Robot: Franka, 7 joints.
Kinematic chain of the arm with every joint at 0, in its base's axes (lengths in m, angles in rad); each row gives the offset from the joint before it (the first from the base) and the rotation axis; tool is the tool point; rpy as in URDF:
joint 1: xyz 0 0 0.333 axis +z
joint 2: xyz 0 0 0 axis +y
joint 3: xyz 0 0 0.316 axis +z
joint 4: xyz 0.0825 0 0 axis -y
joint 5: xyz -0.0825 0 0.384 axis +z
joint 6: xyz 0 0 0 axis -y
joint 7: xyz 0.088 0 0 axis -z
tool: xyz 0 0 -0.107 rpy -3.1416 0 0
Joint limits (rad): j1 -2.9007..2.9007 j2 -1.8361..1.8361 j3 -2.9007..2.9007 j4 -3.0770..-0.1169 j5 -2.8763..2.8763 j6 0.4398..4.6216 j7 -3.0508..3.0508
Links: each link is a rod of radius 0.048 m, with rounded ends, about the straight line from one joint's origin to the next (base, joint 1, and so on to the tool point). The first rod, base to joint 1, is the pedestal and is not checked.
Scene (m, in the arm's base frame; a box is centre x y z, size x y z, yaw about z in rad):
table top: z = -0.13
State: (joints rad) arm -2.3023 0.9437 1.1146 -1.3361 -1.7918 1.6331 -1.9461
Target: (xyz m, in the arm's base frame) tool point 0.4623 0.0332 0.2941
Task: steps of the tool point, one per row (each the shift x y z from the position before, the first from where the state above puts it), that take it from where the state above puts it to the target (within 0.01 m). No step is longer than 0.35 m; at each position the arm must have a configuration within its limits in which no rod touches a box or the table.
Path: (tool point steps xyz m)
1: 0.2966 0.0756 -0.0466
2: 0.2177 0.1976 -0.0252
3: 0.0892 0.2591 -0.0114
4: -0.0472 0.2441 -0.0076

